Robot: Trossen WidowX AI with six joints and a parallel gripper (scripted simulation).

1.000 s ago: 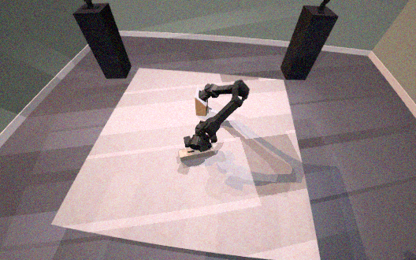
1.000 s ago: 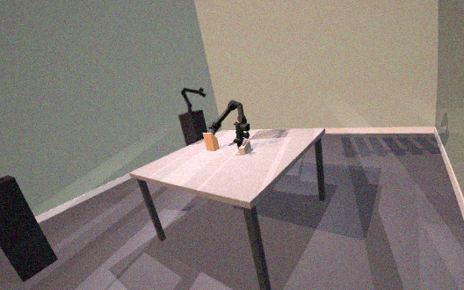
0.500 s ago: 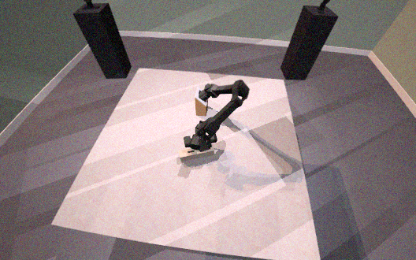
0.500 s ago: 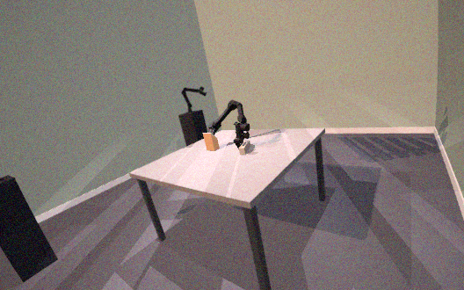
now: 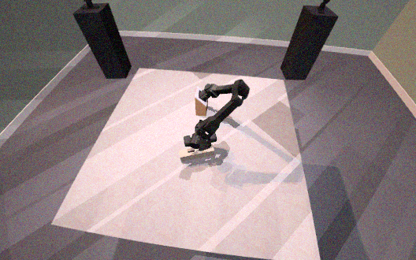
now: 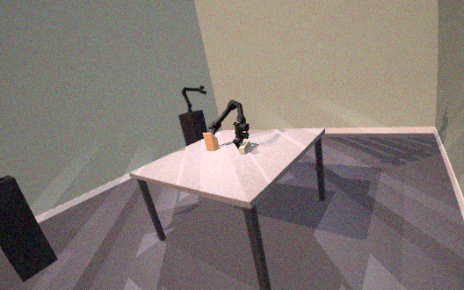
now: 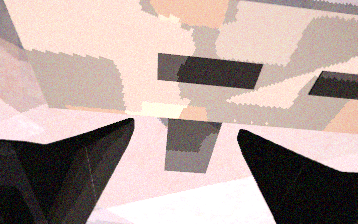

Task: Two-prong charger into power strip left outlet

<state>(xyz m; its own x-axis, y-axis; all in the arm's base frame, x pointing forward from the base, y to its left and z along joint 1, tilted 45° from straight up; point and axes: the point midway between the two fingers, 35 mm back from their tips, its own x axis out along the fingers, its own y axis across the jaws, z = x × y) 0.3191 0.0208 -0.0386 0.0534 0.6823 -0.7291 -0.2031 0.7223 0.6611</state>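
Right now the two-prong charger is 20 mm ahead of my gripper tip, 10 mm to the left of it and 10 mm above it.
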